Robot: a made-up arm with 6 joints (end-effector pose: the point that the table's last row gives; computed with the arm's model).
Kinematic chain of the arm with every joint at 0, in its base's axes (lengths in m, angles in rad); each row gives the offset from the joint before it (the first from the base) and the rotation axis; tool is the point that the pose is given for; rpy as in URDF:
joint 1: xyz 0 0 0.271 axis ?
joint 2: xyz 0 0 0 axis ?
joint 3: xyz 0.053 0 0.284 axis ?
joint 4: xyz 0.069 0 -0.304 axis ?
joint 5: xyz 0 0 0 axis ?
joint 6: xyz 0.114 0 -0.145 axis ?
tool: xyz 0 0 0 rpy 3.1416 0 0
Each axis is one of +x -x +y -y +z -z.
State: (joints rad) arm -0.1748 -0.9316 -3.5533 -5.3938 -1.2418 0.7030
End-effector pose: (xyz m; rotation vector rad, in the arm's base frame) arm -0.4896 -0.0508 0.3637 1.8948 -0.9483 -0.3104
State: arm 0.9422 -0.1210 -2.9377 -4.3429 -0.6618 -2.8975
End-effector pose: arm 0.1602 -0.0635 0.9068 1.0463 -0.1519 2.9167
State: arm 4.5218 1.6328 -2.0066 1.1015 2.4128 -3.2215
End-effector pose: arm 0.0895 -0.3912 -0.0573 -1.2158 -0.7057 -2.7437
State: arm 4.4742 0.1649 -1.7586 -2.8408 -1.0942 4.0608
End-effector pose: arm -0.0352 -0.3726 0.4446 -0.5056 2.9182 -0.8756
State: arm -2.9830 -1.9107 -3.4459 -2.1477 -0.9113 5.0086
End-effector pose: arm 0.5640 -0.0663 0.0697 1.8378 -0.0237 1.5281
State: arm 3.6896 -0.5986 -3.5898 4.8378 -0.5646 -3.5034
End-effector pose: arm 0.4980 0.1018 0.6398 0.9693 0.8831 1.3423
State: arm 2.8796 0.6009 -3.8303 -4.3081 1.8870 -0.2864
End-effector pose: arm -0.0755 -0.1447 0.8291 1.7320 -1.0433 0.8634
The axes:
joint 1: +z
joint 2: +y
joint 3: +y
joint 4: -z
joint 5: +y
joint 6: -z

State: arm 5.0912 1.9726 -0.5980 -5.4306 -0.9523 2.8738
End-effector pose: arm -0.1333 -0.0404 -0.1330 -1.3780 -1.8352 0.3947
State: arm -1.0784 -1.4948 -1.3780 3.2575 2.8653 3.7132
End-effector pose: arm -0.2216 0.3766 0.5917 -2.0946 2.0102 0.7842
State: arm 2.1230 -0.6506 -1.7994 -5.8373 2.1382 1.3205
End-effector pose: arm -0.1461 0.0862 0.7156 -2.4180 -1.4891 0.5439
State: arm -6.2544 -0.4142 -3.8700 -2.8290 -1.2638 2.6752
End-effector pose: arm -0.2452 0.0461 0.7383 0.0640 0.4444 2.7854
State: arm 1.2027 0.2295 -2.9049 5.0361 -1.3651 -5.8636
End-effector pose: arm -0.1075 0.1566 0.7885 1.3444 -0.7846 -2.0365
